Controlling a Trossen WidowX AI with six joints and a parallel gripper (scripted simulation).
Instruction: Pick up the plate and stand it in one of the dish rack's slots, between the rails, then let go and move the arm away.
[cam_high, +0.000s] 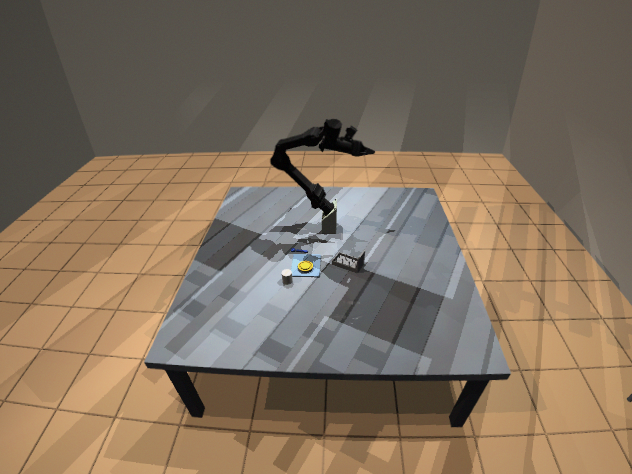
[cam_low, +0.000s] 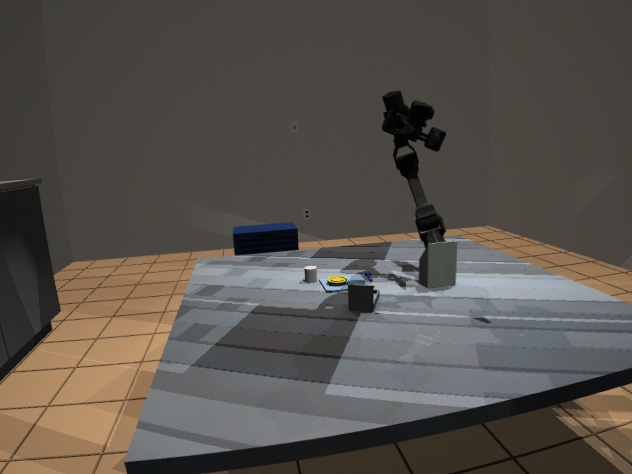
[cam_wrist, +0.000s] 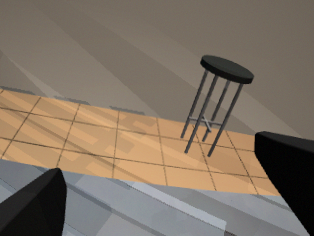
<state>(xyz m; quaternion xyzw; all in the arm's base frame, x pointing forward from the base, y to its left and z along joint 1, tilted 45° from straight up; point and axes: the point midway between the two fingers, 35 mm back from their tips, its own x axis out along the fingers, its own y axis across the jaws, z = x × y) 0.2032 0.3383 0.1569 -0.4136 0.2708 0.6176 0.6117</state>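
Right now my gripper tip is 47 cm above the yellow plate, 31 cm to the left of it and 16 cm short of it. Also, from my gripper tip: beige cup 46 cm below, 39 cm to the right, 22 cm ahead; then blue mat 48 cm below, 31 cm to the right, 13 cm ahead; then dish rack 46 cm below, 14 cm ahead, 12 cm to the right.
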